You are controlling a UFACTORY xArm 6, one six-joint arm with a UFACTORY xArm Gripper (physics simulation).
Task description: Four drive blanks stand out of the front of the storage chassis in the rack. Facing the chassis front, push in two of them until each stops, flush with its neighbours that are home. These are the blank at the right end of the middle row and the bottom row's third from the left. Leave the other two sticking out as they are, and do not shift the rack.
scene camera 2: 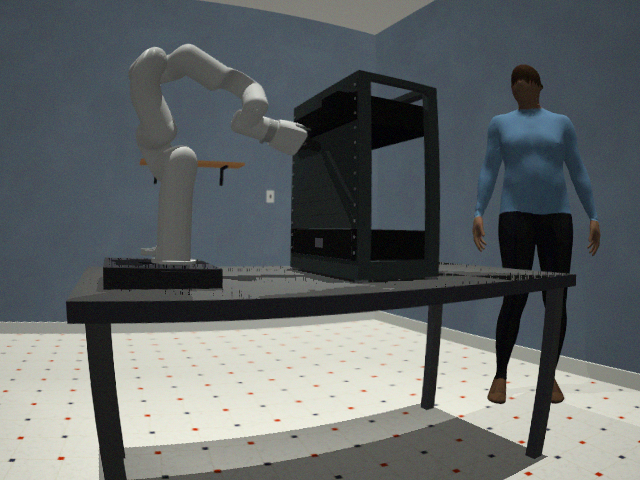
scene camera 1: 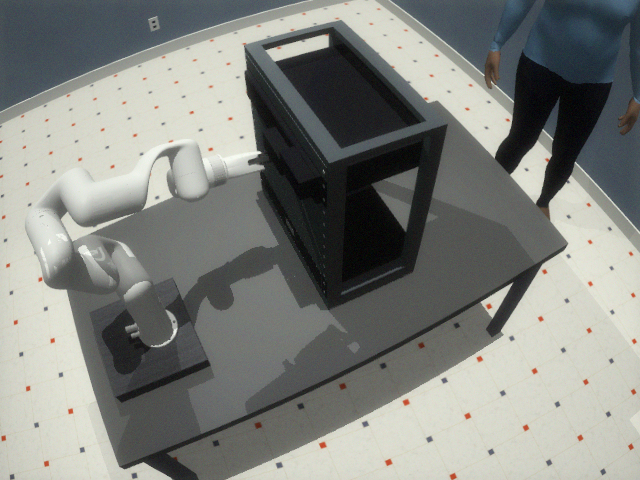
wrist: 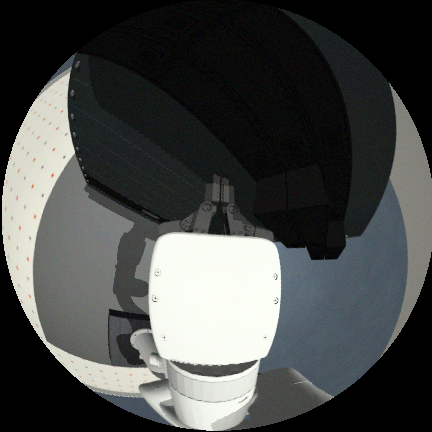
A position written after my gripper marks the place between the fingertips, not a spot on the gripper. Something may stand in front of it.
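Note:
I can see my gripper (scene camera 2: 319, 147), which appears in scene camera 1 (scene camera 1: 282, 152) too, and again in the wrist view (wrist: 219, 181). A rack (scene camera 1: 334, 121) is visible to me as well; I find it also in scene camera 2 (scene camera 2: 331, 233) and in the wrist view (wrist: 308, 144).

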